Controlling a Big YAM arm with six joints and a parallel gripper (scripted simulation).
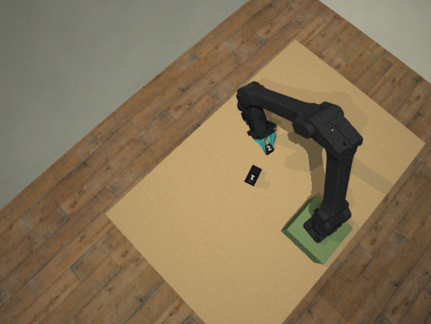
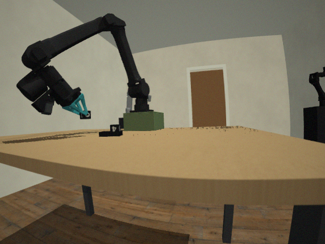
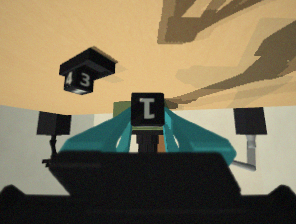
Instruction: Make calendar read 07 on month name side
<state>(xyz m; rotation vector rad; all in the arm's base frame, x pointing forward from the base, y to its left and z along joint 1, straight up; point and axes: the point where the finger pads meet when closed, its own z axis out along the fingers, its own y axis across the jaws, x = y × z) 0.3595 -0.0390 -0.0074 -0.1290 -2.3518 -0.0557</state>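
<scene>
My gripper is now 50 mm past the black calendar tray, 100 mm to the right of it and 80 mm above it. From my hand the other things lie so: digit cube: 10 mm behind, 10 mm below.
</scene>
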